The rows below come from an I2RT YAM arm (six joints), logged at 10 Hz.
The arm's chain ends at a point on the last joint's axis. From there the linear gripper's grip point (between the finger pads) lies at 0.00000 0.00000 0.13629 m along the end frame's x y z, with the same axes.
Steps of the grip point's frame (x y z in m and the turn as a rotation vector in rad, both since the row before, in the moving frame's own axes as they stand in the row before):
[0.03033 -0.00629 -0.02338 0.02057 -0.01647 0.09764]
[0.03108 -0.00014 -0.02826 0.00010 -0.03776 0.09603]
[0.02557 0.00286 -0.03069 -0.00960 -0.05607 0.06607]
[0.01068 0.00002 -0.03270 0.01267 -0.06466 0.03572]
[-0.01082 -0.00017 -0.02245 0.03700 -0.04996 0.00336]
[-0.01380 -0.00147 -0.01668 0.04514 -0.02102 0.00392]
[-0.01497 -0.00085 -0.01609 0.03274 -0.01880 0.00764]
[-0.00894 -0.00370 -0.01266 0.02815 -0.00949 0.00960]
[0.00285 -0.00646 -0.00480 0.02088 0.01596 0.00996]
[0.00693 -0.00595 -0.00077 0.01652 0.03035 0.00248]
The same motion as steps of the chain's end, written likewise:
[0.03243 -0.00338 -0.02333 0.02057 -0.01647 0.09764]
[0.03622 0.00012 -0.02816 0.00010 -0.03776 0.09603]
[0.03325 0.00181 -0.03047 -0.00960 -0.05607 0.06607]
[0.01945 0.00190 -0.03240 0.01267 -0.06466 0.03572]
[-0.00402 0.00488 -0.02219 0.03700 -0.04996 0.00336]
[-0.01095 0.00469 -0.01651 0.04514 -0.02102 0.00392]
[-0.01243 0.00362 -0.01599 0.03274 -0.01880 0.00764]
[-0.00767 0.00014 -0.01260 0.02815 -0.00949 0.00960]
[0.00066 -0.00363 -0.00475 0.02088 0.01596 0.00996]
[0.00279 -0.00370 -0.00069 0.01652 0.03035 0.00248]

